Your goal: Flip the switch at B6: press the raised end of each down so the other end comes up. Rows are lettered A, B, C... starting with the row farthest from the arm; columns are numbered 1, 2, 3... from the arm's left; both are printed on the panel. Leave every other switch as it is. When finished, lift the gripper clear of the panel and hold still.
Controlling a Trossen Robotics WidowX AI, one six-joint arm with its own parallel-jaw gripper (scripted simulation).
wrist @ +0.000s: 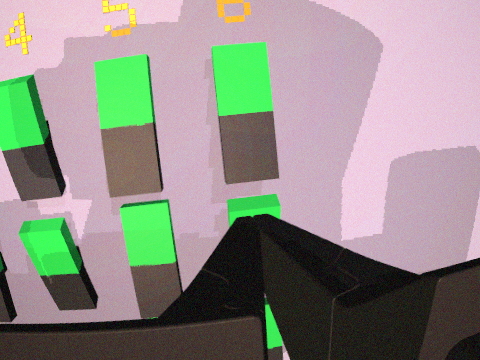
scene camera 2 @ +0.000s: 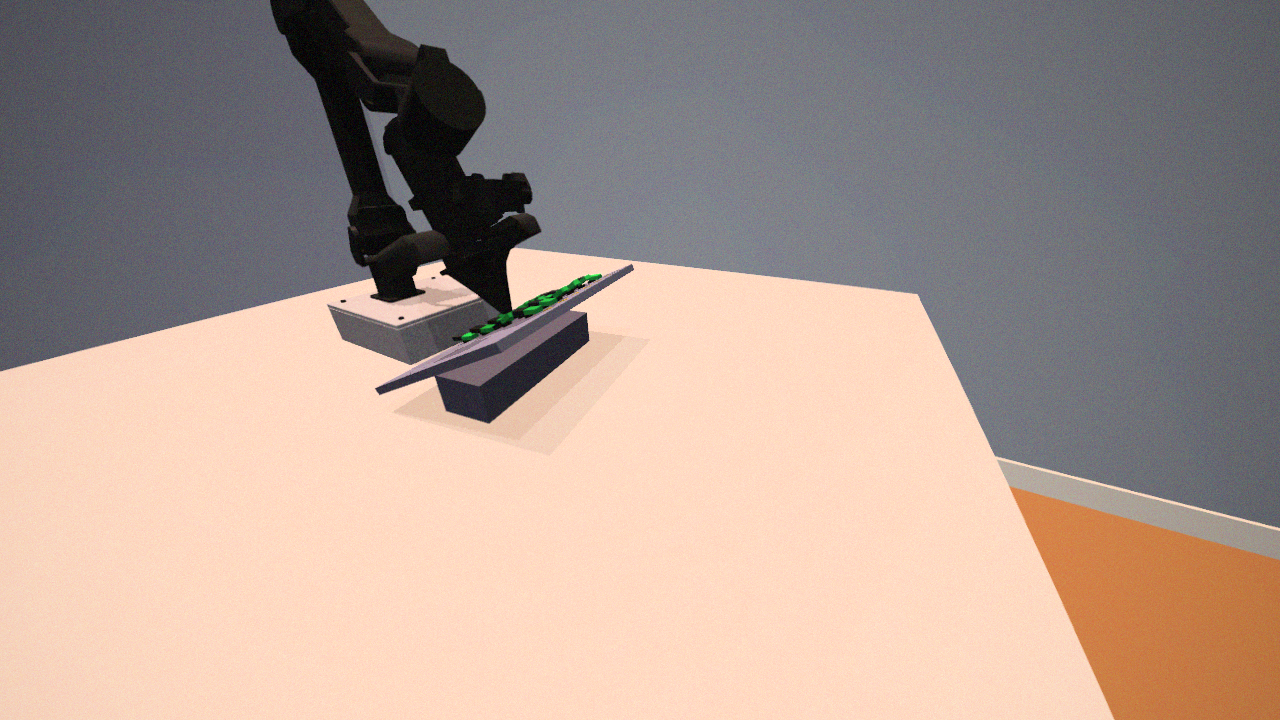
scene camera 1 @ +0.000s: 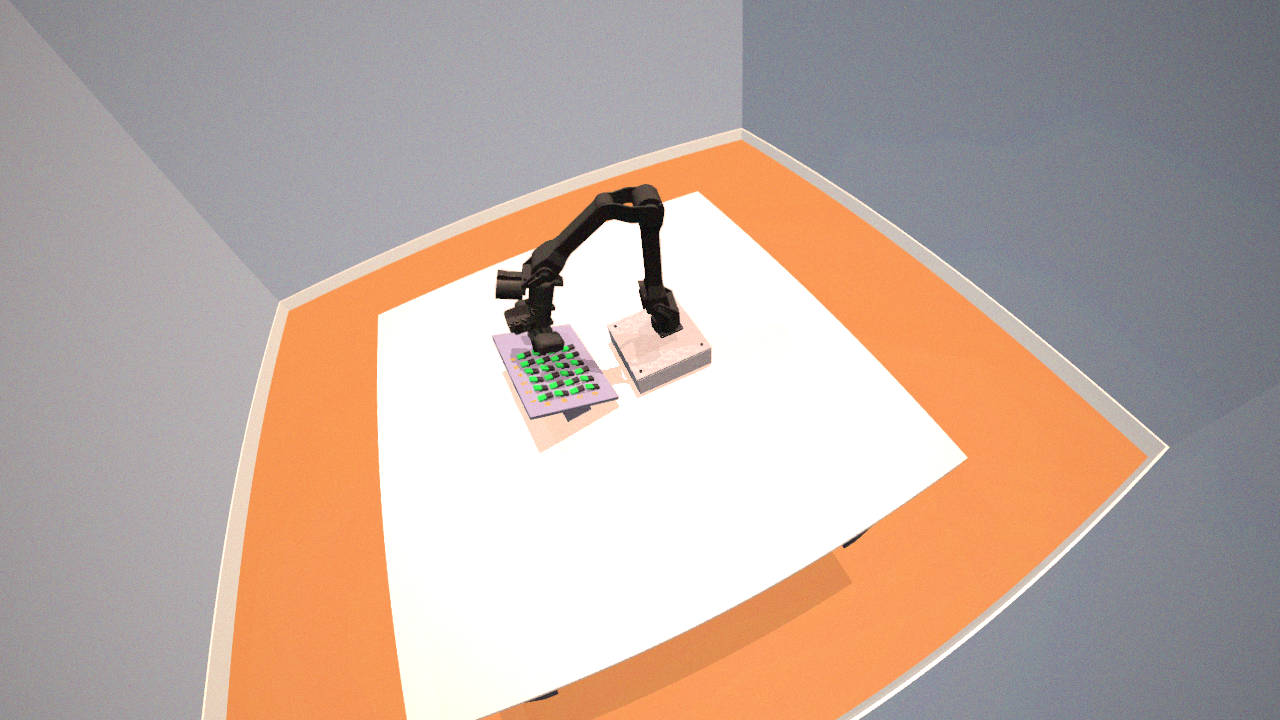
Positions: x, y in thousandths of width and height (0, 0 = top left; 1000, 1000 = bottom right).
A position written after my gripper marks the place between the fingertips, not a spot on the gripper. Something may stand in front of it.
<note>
My gripper (scene camera 2: 396, 434) is shut, holding nothing. Further things: a switch (wrist: 509, 290), a switch (wrist: 309, 646) and a switch (wrist: 524, 571).
My gripper shows as well in the wrist view (wrist: 526, 643) and in scene camera 1 (scene camera 1: 418, 488).
</note>
